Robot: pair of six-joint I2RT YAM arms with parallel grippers.
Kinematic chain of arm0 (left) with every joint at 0, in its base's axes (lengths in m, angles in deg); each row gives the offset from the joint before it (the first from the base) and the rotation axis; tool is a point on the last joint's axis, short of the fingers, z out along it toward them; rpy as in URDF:
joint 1: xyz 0 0 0.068 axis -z
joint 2: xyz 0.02 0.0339 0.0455 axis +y
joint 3: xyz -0.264 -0.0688 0 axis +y
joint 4: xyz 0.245 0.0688 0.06 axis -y
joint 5: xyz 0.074 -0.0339 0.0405 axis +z
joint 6: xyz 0.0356 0 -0.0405 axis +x
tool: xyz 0 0 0 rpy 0 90 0
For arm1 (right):
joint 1: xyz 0 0 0.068 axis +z
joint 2: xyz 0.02 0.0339 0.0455 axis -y
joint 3: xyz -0.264 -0.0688 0 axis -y
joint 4: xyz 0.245 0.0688 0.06 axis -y
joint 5: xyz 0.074 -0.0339 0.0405 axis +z
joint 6: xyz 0.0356 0 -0.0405 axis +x
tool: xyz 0 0 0 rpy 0 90 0
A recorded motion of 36 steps. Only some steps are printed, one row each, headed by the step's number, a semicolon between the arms.
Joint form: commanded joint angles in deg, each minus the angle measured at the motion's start. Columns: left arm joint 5, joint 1, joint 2, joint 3, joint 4, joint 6; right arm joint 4, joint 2, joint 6, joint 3, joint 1, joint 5.
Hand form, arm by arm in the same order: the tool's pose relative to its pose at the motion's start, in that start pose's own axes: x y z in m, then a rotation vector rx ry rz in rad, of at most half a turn. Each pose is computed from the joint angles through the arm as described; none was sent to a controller.
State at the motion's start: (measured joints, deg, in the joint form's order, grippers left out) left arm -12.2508 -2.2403 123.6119 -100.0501 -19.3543 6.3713; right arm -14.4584 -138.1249 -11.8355 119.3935 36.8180 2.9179
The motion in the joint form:
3: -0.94 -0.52 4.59 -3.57 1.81 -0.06; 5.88 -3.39 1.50 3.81 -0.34 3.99
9: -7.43 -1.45 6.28 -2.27 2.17 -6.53; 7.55 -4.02 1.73 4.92 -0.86 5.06
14: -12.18 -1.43 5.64 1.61 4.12 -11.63; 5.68 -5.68 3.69 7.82 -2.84 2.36
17: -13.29 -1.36 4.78 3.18 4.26 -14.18; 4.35 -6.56 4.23 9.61 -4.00 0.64
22: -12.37 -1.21 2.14 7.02 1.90 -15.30; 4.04 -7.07 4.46 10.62 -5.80 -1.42
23: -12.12 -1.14 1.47 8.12 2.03 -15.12; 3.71 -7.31 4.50 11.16 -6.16 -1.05
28: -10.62 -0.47 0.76 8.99 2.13 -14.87; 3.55 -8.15 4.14 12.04 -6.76 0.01
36: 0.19 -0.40 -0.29 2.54 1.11 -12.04; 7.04 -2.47 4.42 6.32 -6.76 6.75
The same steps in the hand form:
3: 0.0007 0.0089 0.0219 0.0080 -0.0158 -0.0040; -0.0086 -0.0035 0.0132 -0.0421 -0.1202 0.0197
9: 0.0171 0.0143 0.0340 0.1127 0.0200 -0.1395; -0.0125 -0.0091 0.0140 -0.0456 -0.1591 0.0234
14: 0.0318 0.0101 0.0371 0.1956 0.0446 -0.2361; -0.0087 -0.0308 0.0173 0.0260 -0.1354 0.0787
17: 0.0357 0.0077 0.0345 0.2150 0.0587 -0.2833; -0.0068 -0.0438 0.0179 0.0711 -0.1206 0.1007
22: 0.0479 0.0030 0.0247 0.1993 0.1205 -0.3205; -0.0032 -0.0632 0.0166 0.1339 -0.1135 0.1222
23: 0.0505 0.0017 0.0225 0.1958 0.1255 -0.3180; -0.0029 -0.0667 0.0165 0.1328 -0.1135 0.1256
28: 0.0512 -0.0036 0.0209 0.1778 0.1290 -0.3044; 0.0001 -0.0721 0.0191 0.1237 -0.1132 0.1235
36: 0.0112 0.0031 0.0031 -0.0083 0.0185 -0.2190; -0.0166 -0.0684 -0.0060 0.0199 -0.1941 0.1108

